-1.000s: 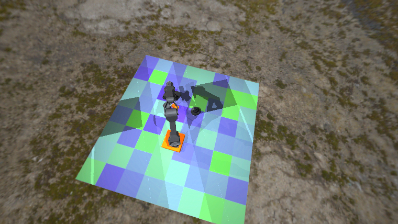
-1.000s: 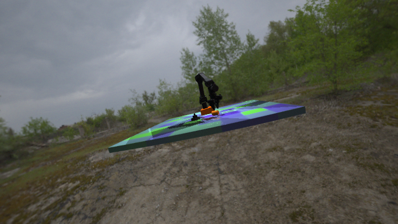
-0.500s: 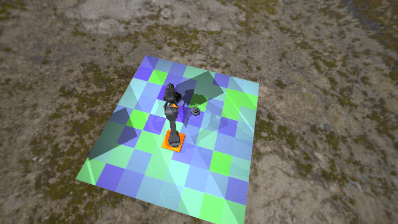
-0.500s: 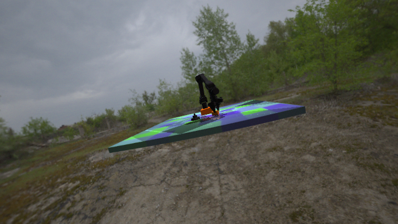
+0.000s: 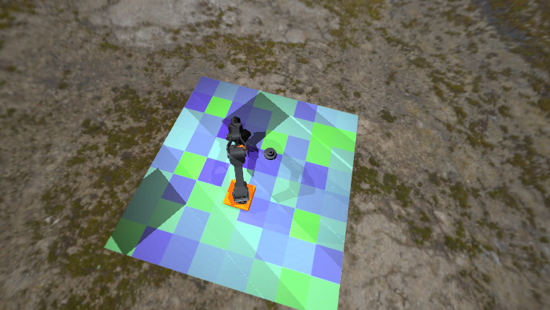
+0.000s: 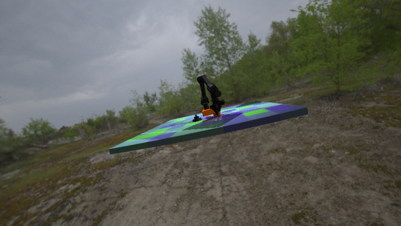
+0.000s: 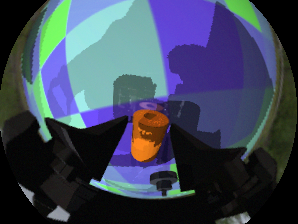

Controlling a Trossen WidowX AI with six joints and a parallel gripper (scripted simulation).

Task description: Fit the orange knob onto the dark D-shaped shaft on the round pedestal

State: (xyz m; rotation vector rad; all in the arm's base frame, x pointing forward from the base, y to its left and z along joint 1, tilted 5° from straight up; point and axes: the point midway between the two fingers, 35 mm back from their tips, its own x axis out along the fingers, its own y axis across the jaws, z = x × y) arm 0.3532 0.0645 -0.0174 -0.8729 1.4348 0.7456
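Right now the round pedestal is 21 cm to the right of my gripper tip, 3 cm behind it and 2 cm above it. Round my gripper tip: orange knob (1 cm to the right, 1 cm behind, 1 cm above).
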